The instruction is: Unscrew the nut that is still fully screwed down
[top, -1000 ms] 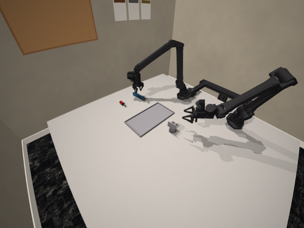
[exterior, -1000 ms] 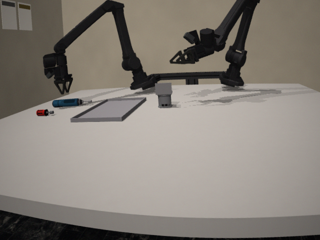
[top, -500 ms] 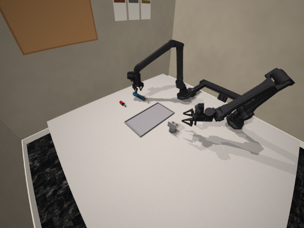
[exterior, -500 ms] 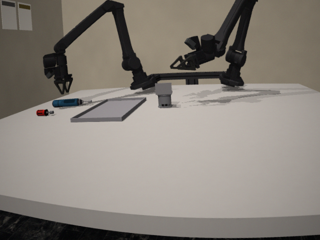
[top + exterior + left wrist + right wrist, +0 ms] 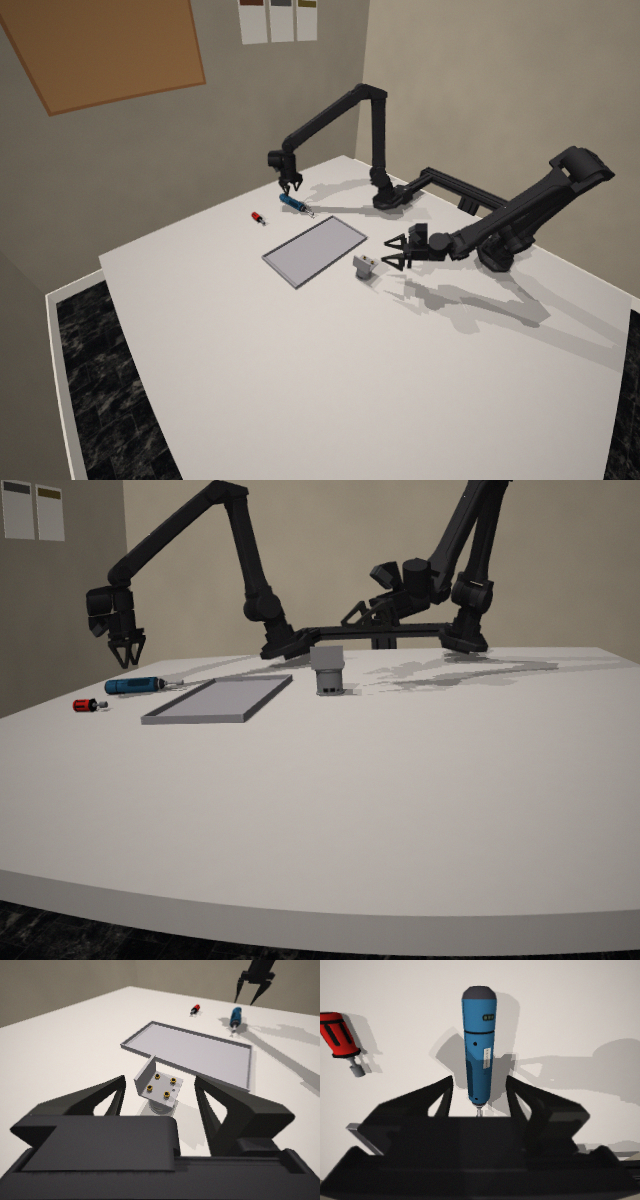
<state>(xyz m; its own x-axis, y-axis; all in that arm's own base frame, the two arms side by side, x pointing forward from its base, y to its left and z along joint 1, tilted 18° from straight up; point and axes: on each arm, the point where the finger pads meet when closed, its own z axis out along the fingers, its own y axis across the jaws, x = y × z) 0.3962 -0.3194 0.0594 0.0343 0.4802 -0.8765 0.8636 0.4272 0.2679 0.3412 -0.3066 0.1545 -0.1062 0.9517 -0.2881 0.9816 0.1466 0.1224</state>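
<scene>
Right now my left hand is 20 mm short of the l-shaped bracket, 50 mm to the left of it and 80 mm above it. Also, from my left hand: short red-handled tool: 120 mm ahead, 620 mm to the right, 140 mm below; then joint module: 20 mm ahead, 50 mm to the right, 120 mm below; then grey tray: 50 mm ahead, 290 mm to the right, 140 mm below.
</scene>
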